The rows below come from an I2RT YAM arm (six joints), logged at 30 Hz.
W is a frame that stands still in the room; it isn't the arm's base.
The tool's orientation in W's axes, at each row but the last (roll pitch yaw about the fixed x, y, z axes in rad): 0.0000, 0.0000, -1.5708; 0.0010, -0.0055, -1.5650; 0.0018, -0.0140, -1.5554; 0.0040, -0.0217, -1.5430; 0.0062, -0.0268, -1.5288; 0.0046, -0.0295, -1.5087; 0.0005, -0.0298, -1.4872; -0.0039, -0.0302, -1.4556; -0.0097, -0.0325, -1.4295
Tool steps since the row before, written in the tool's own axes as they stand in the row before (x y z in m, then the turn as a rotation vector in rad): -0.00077, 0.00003, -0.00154, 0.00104, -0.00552, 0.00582; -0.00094, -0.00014, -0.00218, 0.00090, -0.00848, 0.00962; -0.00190, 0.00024, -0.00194, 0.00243, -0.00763, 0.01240; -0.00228, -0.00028, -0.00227, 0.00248, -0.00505, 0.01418; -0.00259, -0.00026, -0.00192, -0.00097, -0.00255, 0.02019; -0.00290, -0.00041, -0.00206, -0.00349, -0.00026, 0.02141; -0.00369, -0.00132, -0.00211, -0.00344, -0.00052, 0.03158; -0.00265, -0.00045, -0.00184, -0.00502, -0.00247, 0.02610; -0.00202, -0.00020, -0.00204, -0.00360, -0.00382, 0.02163
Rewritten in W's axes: 0.00003, 0.00077, -0.00154, -0.00552, -0.00104, 0.00582; -0.00014, 0.00093, -0.00219, -0.00848, -0.00090, 0.00962; 0.00021, 0.00188, -0.00197, -0.00762, -0.00237, 0.01242; -0.00033, 0.00222, -0.00232, -0.00504, -0.00231, 0.01421; -0.00035, 0.00252, -0.00199, -0.00274, 0.00140, 0.02014; -0.00058, 0.00281, -0.00215, -0.00061, 0.00409, 0.02130; -0.00162, 0.00350, -0.00222, -0.00090, 0.00432, 0.03146; -0.00075, 0.00252, -0.00192, -0.00302, 0.00550, 0.02595; -0.00049, 0.00190, -0.00210, -0.00418, 0.00375, 0.02154
